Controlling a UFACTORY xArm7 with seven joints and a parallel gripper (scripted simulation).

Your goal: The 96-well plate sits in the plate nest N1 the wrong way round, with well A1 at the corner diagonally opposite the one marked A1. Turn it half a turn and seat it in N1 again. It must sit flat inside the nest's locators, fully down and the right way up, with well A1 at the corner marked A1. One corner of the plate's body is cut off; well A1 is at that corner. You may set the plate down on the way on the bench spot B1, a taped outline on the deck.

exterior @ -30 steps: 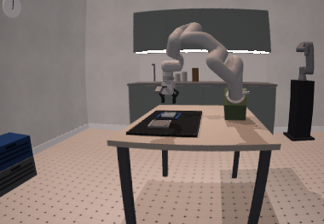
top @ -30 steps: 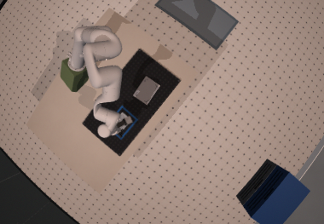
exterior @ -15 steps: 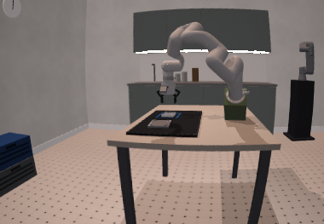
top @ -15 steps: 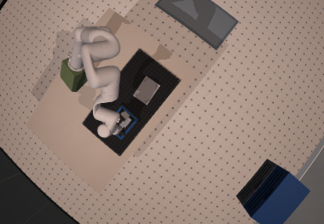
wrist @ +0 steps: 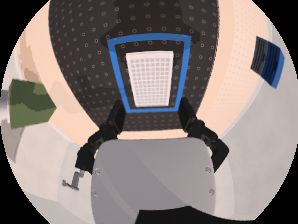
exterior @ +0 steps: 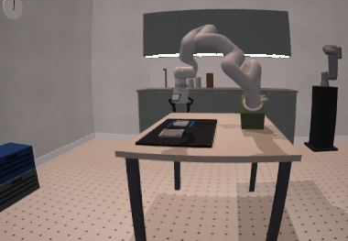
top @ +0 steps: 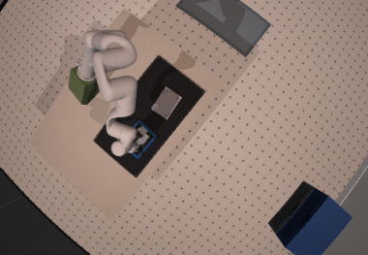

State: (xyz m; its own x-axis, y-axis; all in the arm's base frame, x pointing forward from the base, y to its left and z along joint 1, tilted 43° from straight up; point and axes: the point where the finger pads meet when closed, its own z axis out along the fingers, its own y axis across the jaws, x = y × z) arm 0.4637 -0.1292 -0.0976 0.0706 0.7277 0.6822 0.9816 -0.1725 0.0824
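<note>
My hand is 80 mm above the white 96-well plate. The rest, counted from my hand: grey plate nest N1: 290 mm to the left, 80 mm below, 10 mm ahead.
</note>
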